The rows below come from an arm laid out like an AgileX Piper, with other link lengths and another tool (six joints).
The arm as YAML. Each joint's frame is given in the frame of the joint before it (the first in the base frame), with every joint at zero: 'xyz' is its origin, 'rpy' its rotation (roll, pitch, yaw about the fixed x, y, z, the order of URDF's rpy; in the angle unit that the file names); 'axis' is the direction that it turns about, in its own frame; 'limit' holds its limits. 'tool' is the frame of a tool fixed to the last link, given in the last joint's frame.
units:
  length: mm
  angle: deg
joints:
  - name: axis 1
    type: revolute
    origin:
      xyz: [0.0, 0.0, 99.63]
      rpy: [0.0, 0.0, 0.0]
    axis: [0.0, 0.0, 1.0]
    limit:
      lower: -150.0
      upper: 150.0
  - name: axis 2
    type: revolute
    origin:
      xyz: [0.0, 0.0, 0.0]
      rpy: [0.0, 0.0, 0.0]
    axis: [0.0, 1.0, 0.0]
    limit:
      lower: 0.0
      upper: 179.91
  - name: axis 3
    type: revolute
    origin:
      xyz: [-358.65, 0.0, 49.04]
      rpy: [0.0, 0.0, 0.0]
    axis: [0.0, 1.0, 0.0]
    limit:
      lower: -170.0
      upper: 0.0
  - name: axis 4
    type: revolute
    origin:
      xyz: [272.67, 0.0, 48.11]
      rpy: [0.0, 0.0, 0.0]
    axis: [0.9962, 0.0, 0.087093]
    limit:
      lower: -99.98
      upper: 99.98
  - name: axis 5
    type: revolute
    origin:
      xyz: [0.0, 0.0, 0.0]
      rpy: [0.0, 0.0, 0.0]
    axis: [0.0, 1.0, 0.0]
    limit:
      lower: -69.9
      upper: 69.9
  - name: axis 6
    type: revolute
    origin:
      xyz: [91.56, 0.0, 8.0]
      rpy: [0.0, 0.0, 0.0]
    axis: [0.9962, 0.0, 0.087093]
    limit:
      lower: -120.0
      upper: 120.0
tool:
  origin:
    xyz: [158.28, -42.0, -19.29]
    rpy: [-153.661, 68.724, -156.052]
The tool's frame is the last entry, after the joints.
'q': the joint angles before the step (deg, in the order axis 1, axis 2, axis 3, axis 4, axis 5, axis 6). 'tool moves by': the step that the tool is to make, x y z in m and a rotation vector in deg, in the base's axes. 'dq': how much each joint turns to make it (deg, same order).
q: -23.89 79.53 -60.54 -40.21 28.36 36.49
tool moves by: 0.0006 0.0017 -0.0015 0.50 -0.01 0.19
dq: 0.00 0.00 0.00 1.05 -0.05 -0.74
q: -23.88 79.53 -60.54 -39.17 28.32 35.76
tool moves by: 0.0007 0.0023 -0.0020 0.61 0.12 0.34
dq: 0.00 0.01 -0.01 1.48 0.00 -1.21
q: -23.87 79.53 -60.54 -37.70 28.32 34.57
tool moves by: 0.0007 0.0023 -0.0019 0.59 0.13 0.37
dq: -0.01 0.00 -0.01 1.51 0.00 -1.28
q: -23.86 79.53 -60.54 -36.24 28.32 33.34
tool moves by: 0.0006 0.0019 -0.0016 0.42 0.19 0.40
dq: 0.00 0.00 0.01 1.26 0.00 -1.20
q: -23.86 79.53 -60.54 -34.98 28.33 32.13
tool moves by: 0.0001 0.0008 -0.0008 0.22 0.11 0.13
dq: -0.01 0.01 -0.01 0.59 0.06 -0.53
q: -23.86 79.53 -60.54 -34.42 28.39 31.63
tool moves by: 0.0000 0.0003 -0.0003 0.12 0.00 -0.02
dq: 0.00 0.01 -0.02 0.18 0.04 -0.07
